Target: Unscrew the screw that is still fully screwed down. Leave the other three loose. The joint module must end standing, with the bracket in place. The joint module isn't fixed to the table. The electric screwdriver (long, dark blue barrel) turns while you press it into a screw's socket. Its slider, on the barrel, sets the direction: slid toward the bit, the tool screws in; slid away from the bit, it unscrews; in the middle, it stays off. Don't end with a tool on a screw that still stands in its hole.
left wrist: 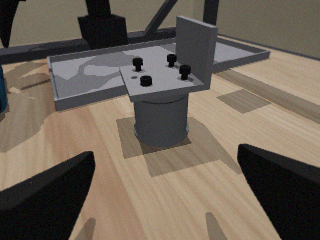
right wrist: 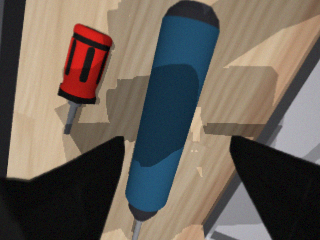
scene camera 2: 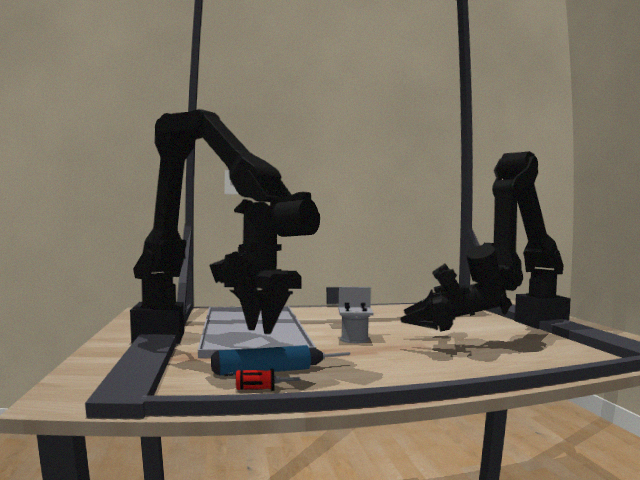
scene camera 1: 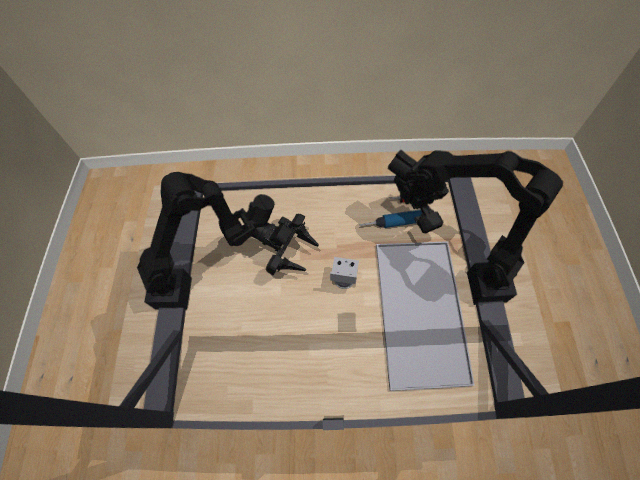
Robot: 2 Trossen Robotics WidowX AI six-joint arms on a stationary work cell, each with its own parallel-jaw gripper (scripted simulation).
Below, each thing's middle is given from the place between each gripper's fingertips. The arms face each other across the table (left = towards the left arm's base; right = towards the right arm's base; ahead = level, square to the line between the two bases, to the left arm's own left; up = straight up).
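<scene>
The blue electric screwdriver (scene camera 2: pixel 223 362) is 90 mm below my right hand, 10 mm ahead of it and 40 mm to the left of it. There's a grey joint module (scene camera 2: pixel 354 328) that's 70 mm below my right hand, 170 mm behind it and 210 mm to the left of it. The grey bracket (scene camera 2: pixel 354 296) is 30 mm below my right hand, 180 mm behind it and 210 mm to the left of it. And the shallow grey tray (scene camera 1: pixel 423 322) is 90 mm below my right hand and 280 mm behind it.
My left hand is 40 mm above the grey joint module, 50 mm past it and 120 mm to the left of it. The grey bracket is 10 mm above my left hand, 60 mm behind it and 120 mm to the right of it. The blue electric screwdriver is 60 mm below my left hand, 130 mm ahead of it and 290 mm to the right of it. The shallow grey tray is 60 mm below my left hand, 160 mm behind it and 330 mm to the right of it.
</scene>
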